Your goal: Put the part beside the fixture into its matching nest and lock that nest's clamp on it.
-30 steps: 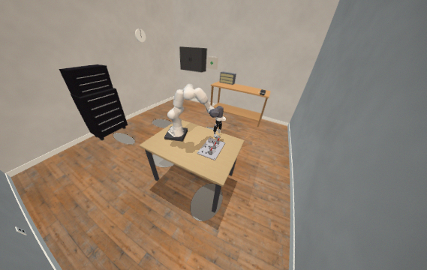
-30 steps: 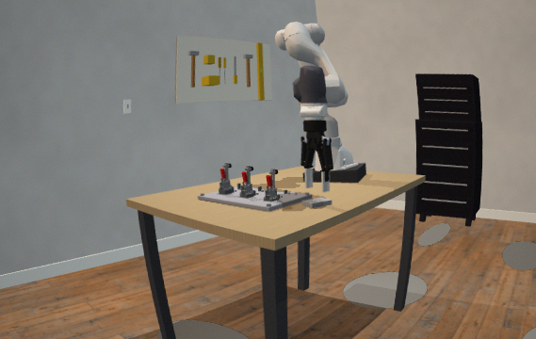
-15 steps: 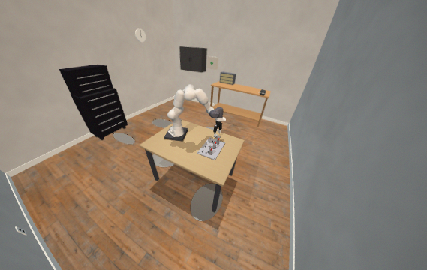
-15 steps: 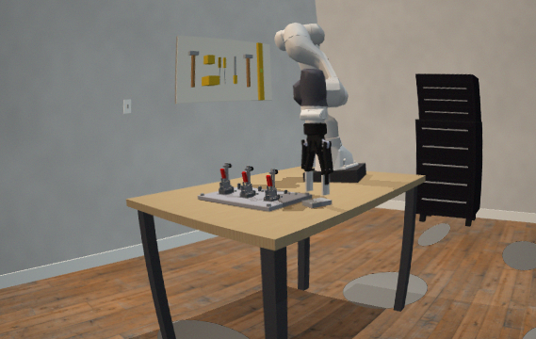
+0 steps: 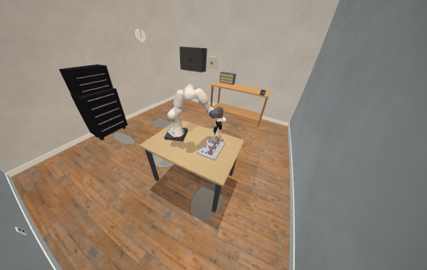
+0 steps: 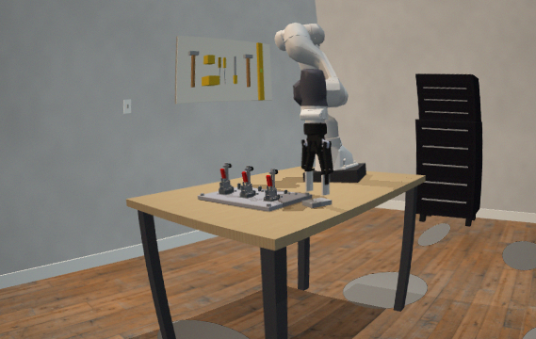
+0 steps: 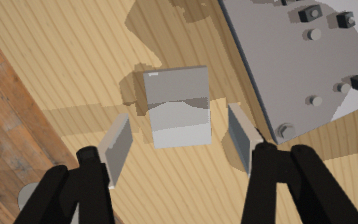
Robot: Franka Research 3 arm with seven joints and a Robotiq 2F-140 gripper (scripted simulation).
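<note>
The grey part lies 6 cm below my hand. From my hand the other things lie so: grey fixture plate 7 cm ahead, 24 cm to the right, 6 cm below; then clamp 12 cm ahead, 35 cm to the right.
</note>
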